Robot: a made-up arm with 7 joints.
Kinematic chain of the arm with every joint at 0, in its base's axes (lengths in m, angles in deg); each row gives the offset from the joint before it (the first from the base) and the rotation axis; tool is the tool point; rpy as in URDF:
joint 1: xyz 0 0 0.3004 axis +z
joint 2: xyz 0 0 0 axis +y
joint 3: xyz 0 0 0.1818 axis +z
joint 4: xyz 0.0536 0 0 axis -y
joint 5: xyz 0.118 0 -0.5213 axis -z
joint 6: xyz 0 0 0 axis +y
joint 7: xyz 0.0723 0 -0.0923 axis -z
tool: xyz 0 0 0 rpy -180 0 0
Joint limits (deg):
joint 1: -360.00..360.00
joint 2: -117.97..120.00
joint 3: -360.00..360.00
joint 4: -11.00..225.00
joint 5: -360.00..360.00
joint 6: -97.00..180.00
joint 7: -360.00..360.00
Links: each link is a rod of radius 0.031 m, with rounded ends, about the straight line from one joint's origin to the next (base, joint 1, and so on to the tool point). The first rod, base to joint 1, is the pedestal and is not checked.
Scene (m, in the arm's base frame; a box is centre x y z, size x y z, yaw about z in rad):
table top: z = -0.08
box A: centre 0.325 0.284 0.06 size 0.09 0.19 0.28 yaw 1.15
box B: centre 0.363 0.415 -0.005 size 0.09 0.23 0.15 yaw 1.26
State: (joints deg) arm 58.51 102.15 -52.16 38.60 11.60 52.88 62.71
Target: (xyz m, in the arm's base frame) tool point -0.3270 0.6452 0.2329
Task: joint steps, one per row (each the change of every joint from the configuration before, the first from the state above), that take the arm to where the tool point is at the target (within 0.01 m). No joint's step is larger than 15 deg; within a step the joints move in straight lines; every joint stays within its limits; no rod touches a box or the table.
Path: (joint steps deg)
1: 4.49 -10.26 -5.40 14.64 -9.17 5.84 3.40
2: 4.50 -10.27 -5.39 14.64 -9.16 5.84 3.40
3: 4.49 -10.26 -5.40 14.64 -9.17 5.85 3.40
4: 4.49 -10.27 -5.40 14.64 -9.16 5.84 3.40
5: 4.49 -10.26 -5.39 14.65 -9.17 5.84 3.40
6: 5.49 -4.63 13.59 -4.34 8.12 -4.60 -2.84
7: 5.49 -4.62 13.60 -4.33 8.13 -4.61 -2.83
8: 5.48 -4.63 13.60 -4.34 8.12 -4.60 -2.83
9: 5.49 -4.62 13.59 -4.33 8.12 -4.61 -2.83
10: 5.49 -4.63 13.60 -4.34 8.13 -4.60 -2.84
11: 5.48 -4.62 13.59 -4.34 8.12 -4.60 -2.83

